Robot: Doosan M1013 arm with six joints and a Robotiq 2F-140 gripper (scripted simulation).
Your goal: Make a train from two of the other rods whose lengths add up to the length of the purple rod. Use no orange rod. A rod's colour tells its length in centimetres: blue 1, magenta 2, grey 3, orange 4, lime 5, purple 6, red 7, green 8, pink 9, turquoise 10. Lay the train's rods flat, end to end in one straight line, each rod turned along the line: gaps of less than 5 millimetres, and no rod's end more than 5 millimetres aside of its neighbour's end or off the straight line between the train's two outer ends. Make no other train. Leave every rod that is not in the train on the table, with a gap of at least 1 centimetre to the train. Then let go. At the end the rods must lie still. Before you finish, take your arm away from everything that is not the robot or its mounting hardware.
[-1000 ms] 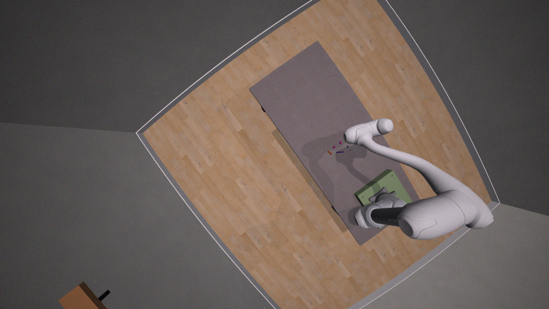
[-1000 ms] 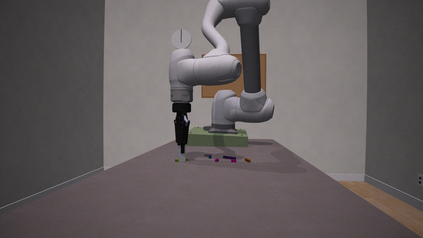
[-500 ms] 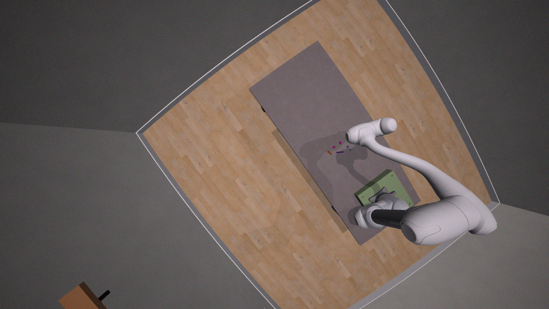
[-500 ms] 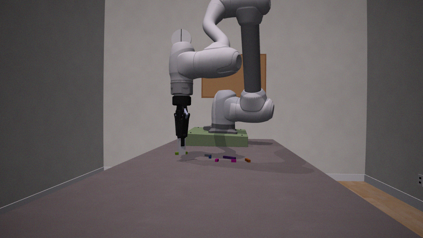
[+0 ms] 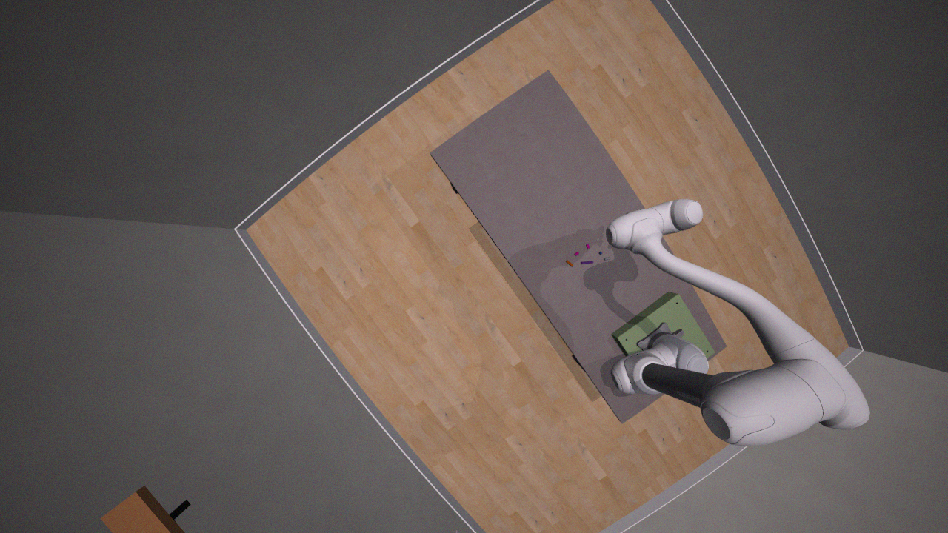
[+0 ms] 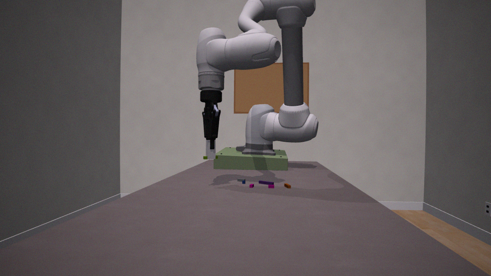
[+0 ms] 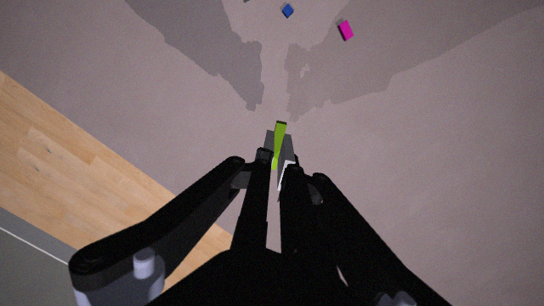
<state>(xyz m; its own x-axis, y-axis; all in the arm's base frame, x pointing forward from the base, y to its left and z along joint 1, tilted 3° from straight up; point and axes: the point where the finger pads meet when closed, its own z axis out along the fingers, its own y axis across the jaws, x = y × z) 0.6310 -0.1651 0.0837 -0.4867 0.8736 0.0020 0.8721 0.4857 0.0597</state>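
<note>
The blue rod lies 13 cm below my hand, 11 cm to the left of it and 8 cm behind it. The rest, counted from my hand: purple rod (20 cm to the left, 13 cm below, 8 cm behind); lime rod (3 cm below); grey rod (13 cm below, 13 cm behind, 10 cm to the left).
</note>
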